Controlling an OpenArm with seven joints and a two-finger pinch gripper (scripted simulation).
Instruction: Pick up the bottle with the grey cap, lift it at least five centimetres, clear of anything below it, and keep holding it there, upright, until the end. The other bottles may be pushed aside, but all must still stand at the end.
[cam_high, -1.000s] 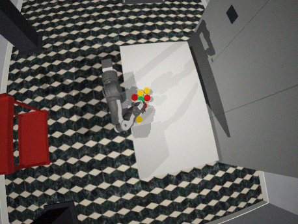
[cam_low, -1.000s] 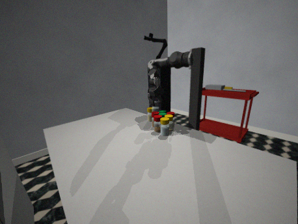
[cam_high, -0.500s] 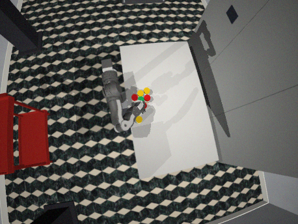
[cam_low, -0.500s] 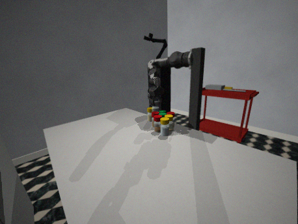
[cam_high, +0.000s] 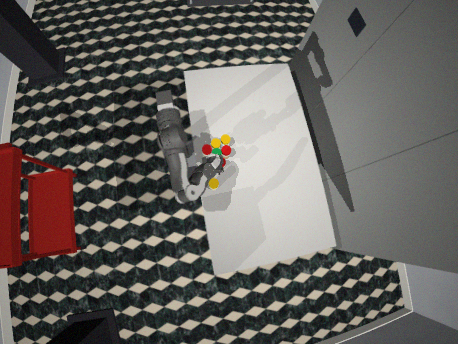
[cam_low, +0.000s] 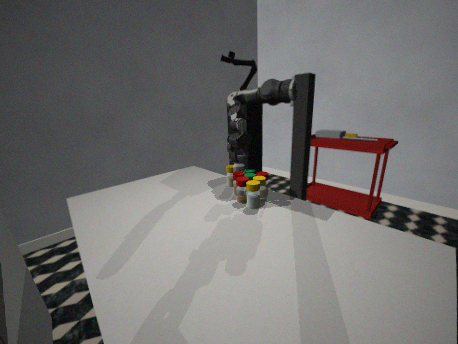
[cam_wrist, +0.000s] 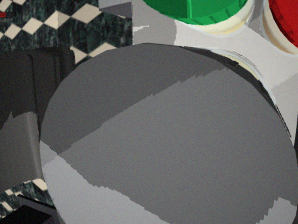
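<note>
Now: the grey-capped bottle 40 mm below my hand. Also, from my hand: yellow-capped bottle (100 mm below, 60 mm to the right, 10 mm behind); red-capped bottle (110 mm to the left, 100 mm below, 100 mm ahead).
</note>
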